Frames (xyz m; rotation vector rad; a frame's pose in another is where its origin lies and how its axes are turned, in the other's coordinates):
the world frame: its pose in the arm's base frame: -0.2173 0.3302 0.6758 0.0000 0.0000 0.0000
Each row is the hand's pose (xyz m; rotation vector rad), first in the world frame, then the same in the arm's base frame.
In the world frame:
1: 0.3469 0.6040 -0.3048 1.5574 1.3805 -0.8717
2: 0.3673 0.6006 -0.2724 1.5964 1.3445 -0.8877
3: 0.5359 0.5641 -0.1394 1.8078 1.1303 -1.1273
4: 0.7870 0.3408 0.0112 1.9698 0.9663 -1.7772
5: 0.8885 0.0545 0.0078 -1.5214 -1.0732 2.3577
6: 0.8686 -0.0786 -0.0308 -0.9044 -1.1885 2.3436
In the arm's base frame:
1: 0.1296 0.9342 0.3710 1.5574 1.3805 -0.8717
2: 0.1500 0.9308 0.4034 1.5964 1.3445 -0.8877
3: 0.3186 0.8943 0.5364 1.8078 1.1303 -1.1273
4: 0.5697 0.6710 0.6870 1.9698 0.9663 -1.7772
5: 0.6712 0.3847 0.6836 -1.5214 -1.0732 2.3577
6: 0.6513 0.2516 0.6450 -0.9044 -1.1885 2.3436

